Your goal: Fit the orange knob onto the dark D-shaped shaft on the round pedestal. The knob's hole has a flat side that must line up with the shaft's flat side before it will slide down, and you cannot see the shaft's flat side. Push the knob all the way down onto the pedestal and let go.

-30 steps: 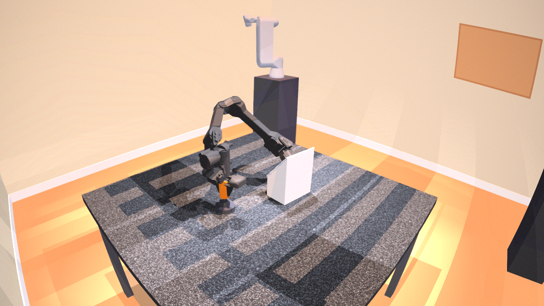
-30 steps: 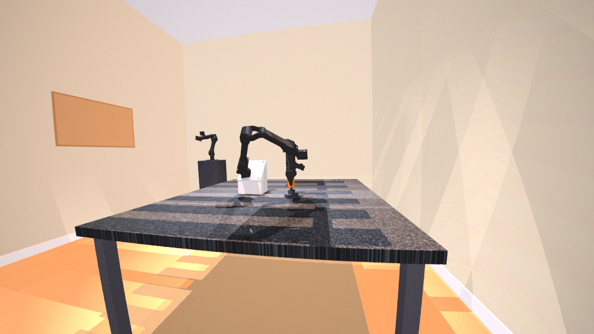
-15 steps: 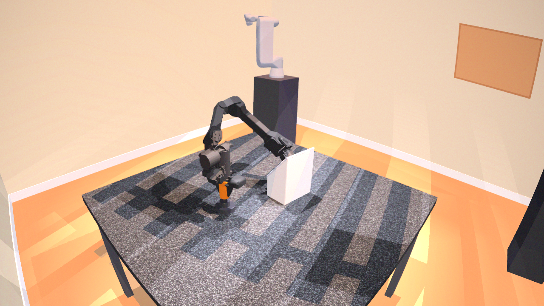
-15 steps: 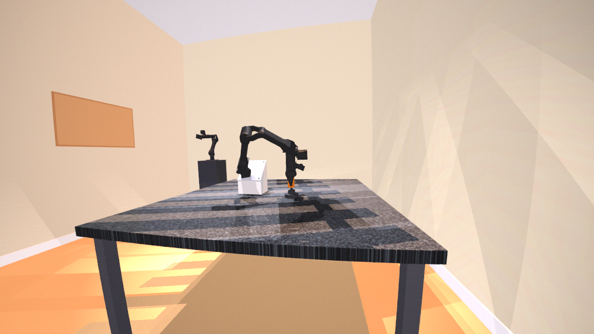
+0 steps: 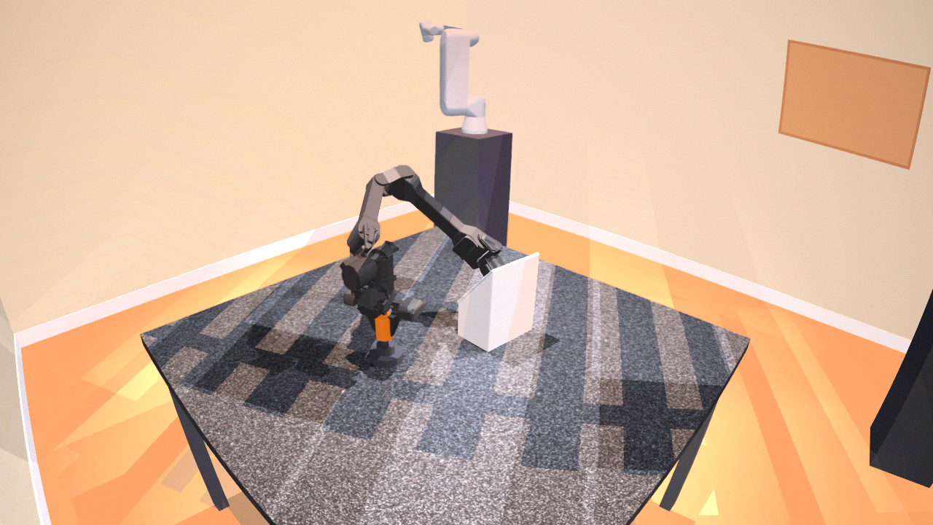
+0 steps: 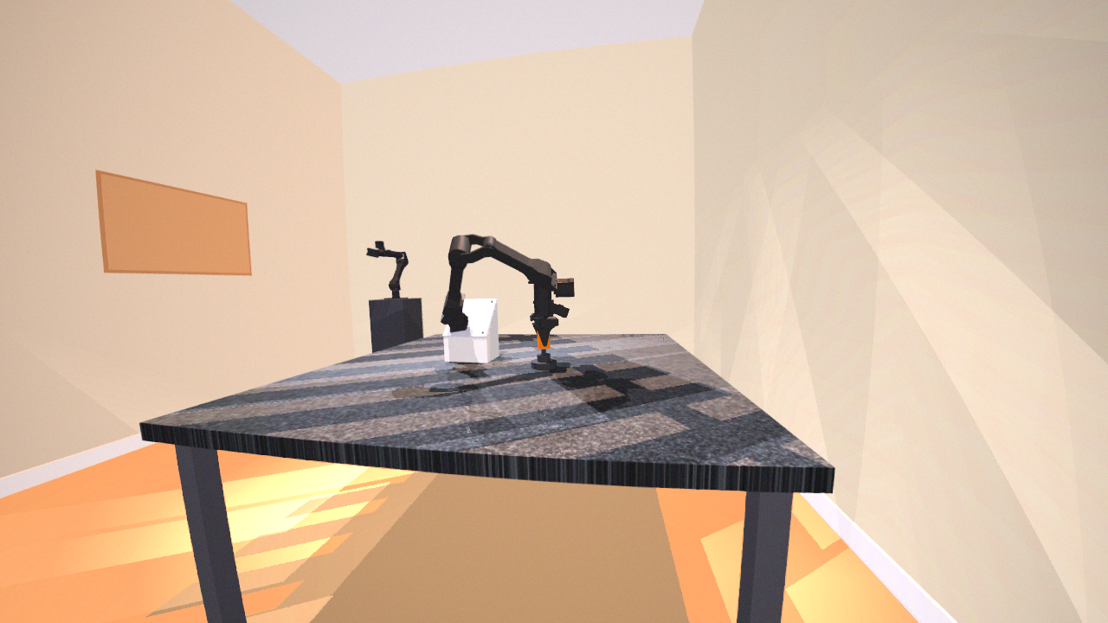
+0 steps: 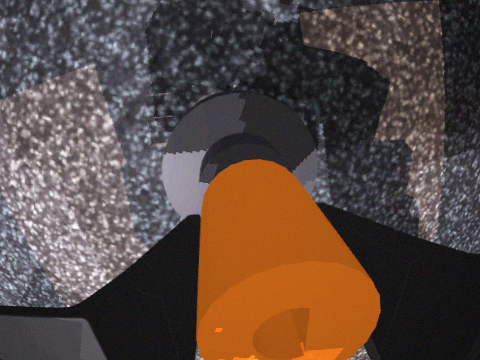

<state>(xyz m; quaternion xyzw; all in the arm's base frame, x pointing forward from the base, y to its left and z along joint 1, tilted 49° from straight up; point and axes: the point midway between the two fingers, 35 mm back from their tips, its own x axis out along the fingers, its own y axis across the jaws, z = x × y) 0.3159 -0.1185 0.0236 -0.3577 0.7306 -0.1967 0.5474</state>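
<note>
My gripper tip is now 2 cm below the orange knob. Round my gripper tip: round pedestal 4 cm below.
</note>
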